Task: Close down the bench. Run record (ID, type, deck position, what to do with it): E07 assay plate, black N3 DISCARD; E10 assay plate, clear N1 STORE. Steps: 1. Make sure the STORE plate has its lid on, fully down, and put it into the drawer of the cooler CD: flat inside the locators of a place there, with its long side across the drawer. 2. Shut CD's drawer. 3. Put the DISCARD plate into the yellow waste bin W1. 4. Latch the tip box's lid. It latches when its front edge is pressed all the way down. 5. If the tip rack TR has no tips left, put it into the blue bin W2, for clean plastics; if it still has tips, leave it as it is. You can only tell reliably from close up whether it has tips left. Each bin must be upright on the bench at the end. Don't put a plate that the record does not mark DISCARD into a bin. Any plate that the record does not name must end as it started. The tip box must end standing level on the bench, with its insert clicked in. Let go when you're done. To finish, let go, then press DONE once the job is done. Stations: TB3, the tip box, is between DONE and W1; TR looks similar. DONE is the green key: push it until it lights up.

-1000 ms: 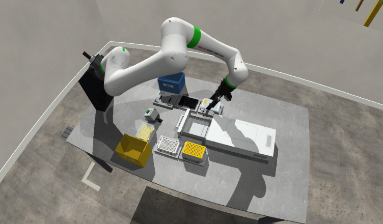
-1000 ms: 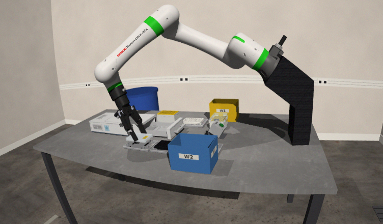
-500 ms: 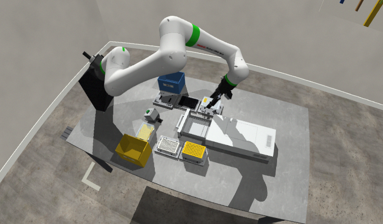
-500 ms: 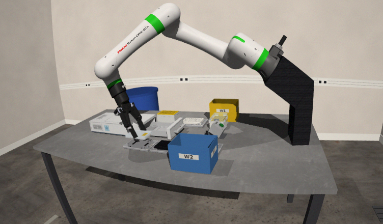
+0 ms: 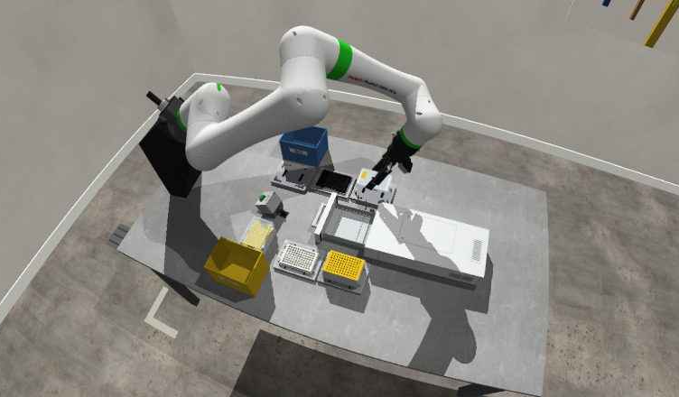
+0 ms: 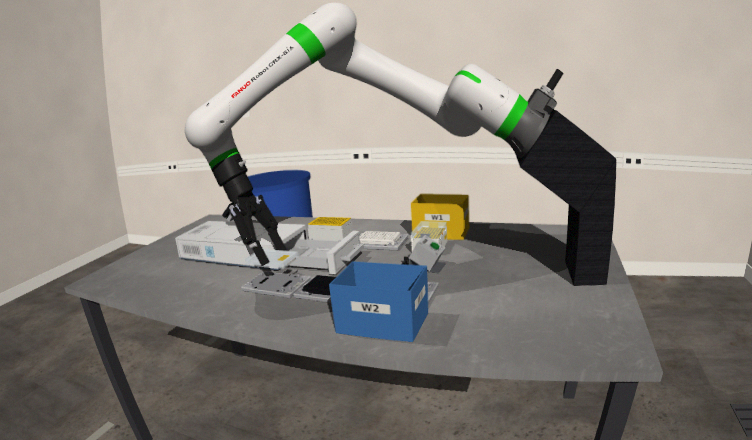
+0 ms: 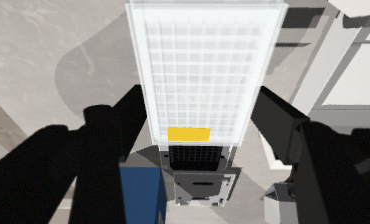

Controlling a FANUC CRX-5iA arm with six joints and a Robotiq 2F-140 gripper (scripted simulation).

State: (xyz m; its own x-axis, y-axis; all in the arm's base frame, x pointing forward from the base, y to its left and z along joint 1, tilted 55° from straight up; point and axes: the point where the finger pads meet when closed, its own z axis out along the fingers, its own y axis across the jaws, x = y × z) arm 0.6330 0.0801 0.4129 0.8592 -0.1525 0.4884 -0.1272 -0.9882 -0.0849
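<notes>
Right now my hand is 50 mm past the cooler drawer, 190 mm to the left of it and 70 mm above it. From my hand the other things lie so: clear lid (20 mm below); then clear plate (30 mm below); then black assay plate (170 mm behind, 30 mm to the left, 90 mm below).
</notes>
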